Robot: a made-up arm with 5 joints. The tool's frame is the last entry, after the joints.
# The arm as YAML. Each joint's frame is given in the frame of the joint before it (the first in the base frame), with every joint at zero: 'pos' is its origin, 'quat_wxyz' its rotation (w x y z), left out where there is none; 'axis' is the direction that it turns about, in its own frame. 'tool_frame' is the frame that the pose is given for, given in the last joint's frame.
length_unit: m
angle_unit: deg
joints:
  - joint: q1
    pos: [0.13, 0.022, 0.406]
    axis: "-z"
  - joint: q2
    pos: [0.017, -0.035, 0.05]
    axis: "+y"
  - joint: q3
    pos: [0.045, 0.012, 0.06]
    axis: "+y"
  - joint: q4
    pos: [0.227, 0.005, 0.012]
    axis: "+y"
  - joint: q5
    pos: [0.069, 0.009, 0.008]
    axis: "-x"
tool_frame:
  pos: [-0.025, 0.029, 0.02]
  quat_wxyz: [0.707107, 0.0, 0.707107, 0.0]
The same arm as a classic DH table. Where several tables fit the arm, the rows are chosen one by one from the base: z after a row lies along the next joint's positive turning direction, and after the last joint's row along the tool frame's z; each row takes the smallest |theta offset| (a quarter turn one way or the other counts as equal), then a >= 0, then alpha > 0; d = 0 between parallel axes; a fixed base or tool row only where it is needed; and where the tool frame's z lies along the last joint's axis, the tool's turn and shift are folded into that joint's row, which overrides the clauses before.
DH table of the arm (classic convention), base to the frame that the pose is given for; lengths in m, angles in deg. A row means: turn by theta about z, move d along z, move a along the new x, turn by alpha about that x. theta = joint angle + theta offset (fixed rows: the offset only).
base (fixed): d 0, theta0 9.61, a 0.1318, alpha 180
q1: d -0.456, theta0 9.61, a 0.017, alpha 90
q2: d 0, theta0 -53.13, a 0.075, alpha 0
q3: d 0, theta0 50.1, a 0.2273, alpha 0
q4: d -0.009, theta0 -86.97, a 0.008, alpha 90
q5: d 0, theta0 55.41, a 0.0352, alpha 180
tool (fixed): d 0.044, theta0 -124.59, a 0, alpha 0

